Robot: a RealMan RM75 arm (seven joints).
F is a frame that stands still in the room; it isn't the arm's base.
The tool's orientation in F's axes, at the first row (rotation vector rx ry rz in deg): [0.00 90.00 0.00]
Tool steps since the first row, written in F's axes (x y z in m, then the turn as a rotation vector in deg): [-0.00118 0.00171 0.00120 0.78 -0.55 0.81]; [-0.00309 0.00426 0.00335 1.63 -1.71 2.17]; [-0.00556 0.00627 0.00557 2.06 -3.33 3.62]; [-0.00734 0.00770 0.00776 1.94 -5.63 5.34]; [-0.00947 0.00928 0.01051 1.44 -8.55 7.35]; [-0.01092 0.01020 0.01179 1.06 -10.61 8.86]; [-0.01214 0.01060 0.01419 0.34 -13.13 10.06]
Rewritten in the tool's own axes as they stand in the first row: [-0.00120 0.00171 -0.00118 -0.81 -0.55 0.78]; [-0.00335 0.00426 -0.00309 -2.17 -1.71 1.63]; [-0.00557 0.00627 -0.00556 -3.62 -3.33 2.06]; [-0.00776 0.00770 -0.00734 -5.34 -5.63 1.94]; [-0.01051 0.00928 -0.00947 -7.35 -8.55 1.44]; [-0.01179 0.01020 -0.01092 -8.86 -10.61 1.06]; [-0.01419 0.01060 -0.01214 -10.06 -13.13 0.34]
